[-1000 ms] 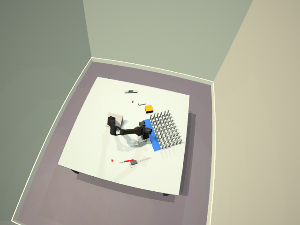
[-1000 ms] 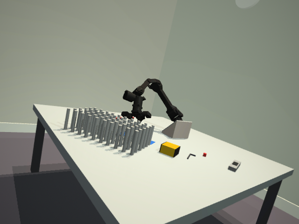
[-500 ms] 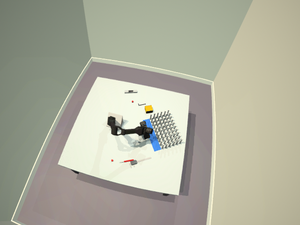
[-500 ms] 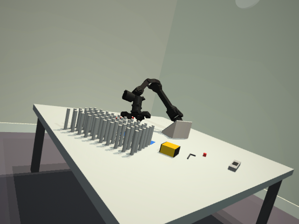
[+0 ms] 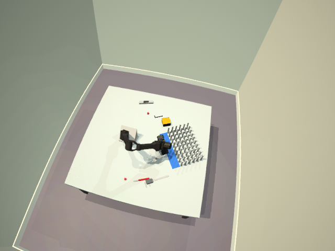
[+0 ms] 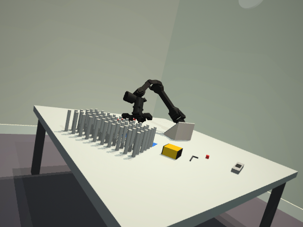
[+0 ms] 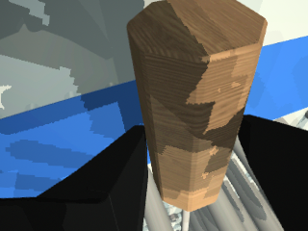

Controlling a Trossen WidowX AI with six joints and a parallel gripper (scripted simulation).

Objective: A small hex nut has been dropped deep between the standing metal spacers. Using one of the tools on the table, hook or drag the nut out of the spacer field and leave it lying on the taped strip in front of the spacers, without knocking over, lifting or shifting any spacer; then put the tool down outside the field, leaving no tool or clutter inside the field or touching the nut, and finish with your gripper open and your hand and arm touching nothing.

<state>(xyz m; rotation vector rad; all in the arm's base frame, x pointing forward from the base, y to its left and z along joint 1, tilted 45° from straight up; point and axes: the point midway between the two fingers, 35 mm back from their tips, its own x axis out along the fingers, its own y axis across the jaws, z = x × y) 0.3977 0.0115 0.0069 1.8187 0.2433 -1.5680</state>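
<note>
Right now the blue taped strip is 50 mm ahead of my gripper tip, 10 mm to the right of it and 40 mm below it. From my gripper tip the other things lie so: yellow block (70 mm behind, 290 mm to the left, 20 mm below); wooden-handled pick tool (80 mm ahead, 60 mm to the left, 10 mm below); hex nut (170 mm ahead, 120 mm to the left, 40 mm below).
</note>
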